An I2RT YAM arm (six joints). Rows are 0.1 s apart.
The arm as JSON. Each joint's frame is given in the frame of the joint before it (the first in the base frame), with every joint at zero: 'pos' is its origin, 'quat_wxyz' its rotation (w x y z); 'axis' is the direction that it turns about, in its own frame. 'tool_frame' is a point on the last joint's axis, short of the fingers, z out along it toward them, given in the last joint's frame.
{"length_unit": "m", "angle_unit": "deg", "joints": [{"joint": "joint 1", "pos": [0.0, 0.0, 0.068], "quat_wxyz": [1.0, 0.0, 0.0, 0.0], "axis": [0.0, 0.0, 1.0]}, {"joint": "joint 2", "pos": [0.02, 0.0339, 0.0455], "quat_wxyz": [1.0, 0.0, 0.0, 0.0], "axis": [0.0, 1.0, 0.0]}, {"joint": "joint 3", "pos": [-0.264, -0.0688, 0.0], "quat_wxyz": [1.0, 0.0, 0.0, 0.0], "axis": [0.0, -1.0, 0.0]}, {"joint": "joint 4", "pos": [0.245, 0.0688, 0.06], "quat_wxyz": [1.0, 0.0, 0.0, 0.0], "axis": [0.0, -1.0, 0.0]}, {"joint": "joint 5", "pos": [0.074, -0.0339, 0.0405], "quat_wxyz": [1.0, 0.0, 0.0, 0.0], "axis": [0.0, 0.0, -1.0]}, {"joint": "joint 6", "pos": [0.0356, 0.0, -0.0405], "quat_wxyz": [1.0, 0.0, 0.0, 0.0], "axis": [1.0, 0.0, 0.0]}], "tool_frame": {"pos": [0.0, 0.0, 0.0], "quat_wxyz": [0.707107, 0.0, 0.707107, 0.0]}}
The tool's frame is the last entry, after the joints.
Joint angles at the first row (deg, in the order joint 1, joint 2, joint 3, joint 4, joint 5, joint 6):
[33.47, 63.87, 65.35, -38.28, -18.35, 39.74]
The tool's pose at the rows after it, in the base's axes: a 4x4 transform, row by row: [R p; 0 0 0 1], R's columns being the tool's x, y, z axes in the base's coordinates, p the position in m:
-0.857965 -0.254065 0.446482 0.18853; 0.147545 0.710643 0.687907 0.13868; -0.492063 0.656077 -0.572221 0.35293; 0 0 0 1
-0.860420 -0.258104 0.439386 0.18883; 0.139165 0.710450 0.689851 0.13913; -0.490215 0.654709 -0.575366 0.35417; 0 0 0 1
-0.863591 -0.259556 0.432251 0.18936; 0.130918 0.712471 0.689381 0.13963; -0.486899 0.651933 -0.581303 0.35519; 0 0 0 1
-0.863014 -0.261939 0.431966 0.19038; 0.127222 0.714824 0.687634 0.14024; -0.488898 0.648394 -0.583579 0.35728; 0 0 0 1
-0.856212 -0.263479 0.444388 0.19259; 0.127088 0.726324 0.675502 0.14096; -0.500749 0.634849 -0.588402 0.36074; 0 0 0 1
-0.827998 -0.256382 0.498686 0.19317; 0.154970 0.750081 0.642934 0.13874; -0.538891 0.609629 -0.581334 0.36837; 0 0 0 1
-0.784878 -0.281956 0.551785 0.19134; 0.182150 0.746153 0.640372 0.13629; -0.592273 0.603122 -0.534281 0.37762; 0 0 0 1
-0.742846 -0.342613 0.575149 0.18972; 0.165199 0.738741 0.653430 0.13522; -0.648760 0.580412 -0.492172 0.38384; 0 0 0 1
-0.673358 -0.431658 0.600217 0.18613; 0.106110 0.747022 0.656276 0.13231; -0.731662 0.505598 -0.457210 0.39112; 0 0 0 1
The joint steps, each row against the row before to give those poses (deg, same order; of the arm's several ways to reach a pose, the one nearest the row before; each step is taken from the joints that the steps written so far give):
[0.01, 0.29, 0.45, -0.64, -0.76, -0.60]
[0.01, 0.29, 0.56, -0.59, -0.34, -0.35]
[0.00, 0.40, 0.62, -0.75, -0.21, -0.33]
[-0.01, 0.42, 0.79, -0.51, 0.08, -0.29]
[0.00, 0.69, 1.26, -0.66, 1.02, -0.58]
[-0.04, -0.17, 1.33, -0.18, 3.39, -0.23]
[0.03, -1.23, 0.22, 2.29, 1.88, -0.43]
[0.02, -0.89, -0.09, 2.15, 0.13, -2.71]
[-0.02, -1.14, 0.23, 1.05, 0.66, -6.12]

